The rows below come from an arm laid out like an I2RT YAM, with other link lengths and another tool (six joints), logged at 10 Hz.
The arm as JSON. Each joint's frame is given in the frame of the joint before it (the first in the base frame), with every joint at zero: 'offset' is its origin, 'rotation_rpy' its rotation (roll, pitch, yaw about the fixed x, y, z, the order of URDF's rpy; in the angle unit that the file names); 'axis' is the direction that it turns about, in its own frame. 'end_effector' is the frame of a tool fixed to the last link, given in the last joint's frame.
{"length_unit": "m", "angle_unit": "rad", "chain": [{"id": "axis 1", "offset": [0.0, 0.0, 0.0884], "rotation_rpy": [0.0, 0.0, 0.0], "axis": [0.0, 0.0, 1.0]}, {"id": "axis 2", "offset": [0.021, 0.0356, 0.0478], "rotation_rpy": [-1.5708, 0.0, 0.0], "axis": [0.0, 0.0, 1.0]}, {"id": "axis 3", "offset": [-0.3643, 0.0, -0.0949], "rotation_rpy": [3.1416, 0.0, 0.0], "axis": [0.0, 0.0, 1.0]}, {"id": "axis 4", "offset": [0.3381, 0.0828, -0.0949], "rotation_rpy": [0.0, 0.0, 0.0], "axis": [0.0, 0.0, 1.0]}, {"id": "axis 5", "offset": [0.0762, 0.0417, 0.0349], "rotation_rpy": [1.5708, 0.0, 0.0], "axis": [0.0, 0.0, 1.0]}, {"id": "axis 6", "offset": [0.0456, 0.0, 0.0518], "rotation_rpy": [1.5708, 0.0, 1.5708], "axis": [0.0, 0.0, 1.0]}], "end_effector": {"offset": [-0.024, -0.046, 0.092], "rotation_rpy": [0.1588, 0.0, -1.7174]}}
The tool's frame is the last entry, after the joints.
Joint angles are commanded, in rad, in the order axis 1, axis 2, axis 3, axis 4, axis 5, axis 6. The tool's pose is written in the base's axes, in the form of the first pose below.
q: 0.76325, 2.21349, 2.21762, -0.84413, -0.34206, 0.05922
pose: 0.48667 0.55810 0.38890 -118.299 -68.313 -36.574
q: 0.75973, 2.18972, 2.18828, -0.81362, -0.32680, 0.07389
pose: 0.48860 0.55285 0.39549 -118.600 -67.099 -38.561
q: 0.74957, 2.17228, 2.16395, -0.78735, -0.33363, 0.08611
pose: 0.49227 0.54647 0.40035 -118.193 -65.772 -39.601
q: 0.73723, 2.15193, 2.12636, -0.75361, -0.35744, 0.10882
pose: 0.49514 0.53944 0.40254 -117.319 -63.751 -39.676
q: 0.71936, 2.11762, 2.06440, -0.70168, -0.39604, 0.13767
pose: 0.49711 0.52834 0.40572 -115.715 -61.232 -39.686
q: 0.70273, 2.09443, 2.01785, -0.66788, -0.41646, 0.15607
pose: 0.50072 0.51780 0.40475 -115.262 -59.347 -39.672
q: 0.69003, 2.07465, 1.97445, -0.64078, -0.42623, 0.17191
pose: 0.50329 0.50870 0.40120 -115.384 -57.730 -39.563
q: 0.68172, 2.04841, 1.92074, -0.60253, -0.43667, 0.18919
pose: 0.50236 0.50092 0.39852 -115.040 -56.321 -39.703
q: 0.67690, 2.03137, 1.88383, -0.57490, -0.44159, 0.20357
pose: 0.50173 0.49597 0.39597 -114.896 -55.226 -39.815
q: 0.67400, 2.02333, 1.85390, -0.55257, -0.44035, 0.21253
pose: 0.50220 0.49304 0.38965 -115.174 -54.472 -39.780
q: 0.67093, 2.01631, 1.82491, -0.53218, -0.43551, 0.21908
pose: 0.50301 0.48983 0.38260 -115.668 -53.808 -39.821
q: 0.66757, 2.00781, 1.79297, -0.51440, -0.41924, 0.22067
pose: 0.50419 0.48520 0.37404 -116.801 -53.288 -40.175
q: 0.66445, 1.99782, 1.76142, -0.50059, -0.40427, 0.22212
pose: 0.50434 0.48017 0.36604 -117.941 -52.790 -40.346
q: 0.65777, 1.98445, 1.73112, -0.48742, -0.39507, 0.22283
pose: 0.50476 0.47319 0.36107 -118.762 -52.236 -40.658
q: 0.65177, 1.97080, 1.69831, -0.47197, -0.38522, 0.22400
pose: 0.50468 0.46635 0.35530 -119.593 -51.677 -40.966
